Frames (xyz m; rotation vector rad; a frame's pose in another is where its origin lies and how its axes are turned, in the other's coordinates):
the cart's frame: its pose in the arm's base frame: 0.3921 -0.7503 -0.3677 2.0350 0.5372 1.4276
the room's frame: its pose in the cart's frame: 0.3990 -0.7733 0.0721 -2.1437 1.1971 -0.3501
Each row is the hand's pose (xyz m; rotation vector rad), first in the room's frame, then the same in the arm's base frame.
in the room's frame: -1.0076 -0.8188 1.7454 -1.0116 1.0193 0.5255
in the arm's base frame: 0.2337 -0.6072 1.4160 -2.2469 -0.0253 1.1999
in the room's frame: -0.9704 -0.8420 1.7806 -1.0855 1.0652 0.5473
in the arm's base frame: 0.2388 -0.5644 1.4520 -2.3422 -0.0293 1.1571
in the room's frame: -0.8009 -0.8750 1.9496 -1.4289 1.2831 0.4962
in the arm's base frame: 0.1966 -0.3660 1.5833 -2.7027 -0.0894 0.7887
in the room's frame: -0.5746 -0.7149 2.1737 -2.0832 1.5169 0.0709
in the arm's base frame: -0.0298 -0.0978 1.6456 -3.0084 -0.4229 -0.1716
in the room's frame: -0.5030 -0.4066 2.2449 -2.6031 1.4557 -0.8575
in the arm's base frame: -0.3171 -0.0082 1.5246 -2.6405 -0.8959 -1.2892
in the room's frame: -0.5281 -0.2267 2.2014 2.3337 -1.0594 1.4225
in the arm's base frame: -0.4475 -0.0380 1.3941 -2.0771 -1.1234 -1.8226
